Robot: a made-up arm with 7 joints. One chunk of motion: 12 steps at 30 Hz.
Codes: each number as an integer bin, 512 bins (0 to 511) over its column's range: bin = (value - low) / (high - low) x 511, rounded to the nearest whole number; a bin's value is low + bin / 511 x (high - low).
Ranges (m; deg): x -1.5..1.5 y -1.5..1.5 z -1.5..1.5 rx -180..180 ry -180..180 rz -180..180
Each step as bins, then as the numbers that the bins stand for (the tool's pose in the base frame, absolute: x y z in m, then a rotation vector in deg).
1 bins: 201 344 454 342 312 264
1 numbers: -0.3200 0.5196 1.1654 60.94 39.80 5.99
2 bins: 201 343 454 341 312 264
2 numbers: -0.3200 0.5137 1.1654 60.23 39.80 5.99
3 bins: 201 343 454 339 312 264
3 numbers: -0.3200 0.5137 1.1654 58.83 39.80 5.99
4 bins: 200 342 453 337 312 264
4 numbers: -0.3258 0.5078 1.1595 57.42 39.80 5.99
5 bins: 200 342 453 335 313 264
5 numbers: -0.3258 0.5078 1.1595 56.01 40.51 5.99
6 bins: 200 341 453 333 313 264
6 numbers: -0.3258 0.5020 1.1595 54.60 40.51 5.99
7 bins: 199 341 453 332 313 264
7 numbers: -0.3317 0.5020 1.1595 53.89 40.51 5.99
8 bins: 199 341 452 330 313 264
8 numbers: -0.3317 0.5020 1.1536 52.49 40.51 5.99
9 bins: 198 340 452 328 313 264
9 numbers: -0.3376 0.4961 1.1536 51.08 40.51 5.99
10 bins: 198 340 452 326 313 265
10 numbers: -0.3376 0.4961 1.1536 49.67 40.51 6.69
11 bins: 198 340 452 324 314 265
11 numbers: -0.3376 0.4961 1.1536 48.26 41.21 6.69
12 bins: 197 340 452 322 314 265
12 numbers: -0.3434 0.4961 1.1536 46.85 41.21 6.69
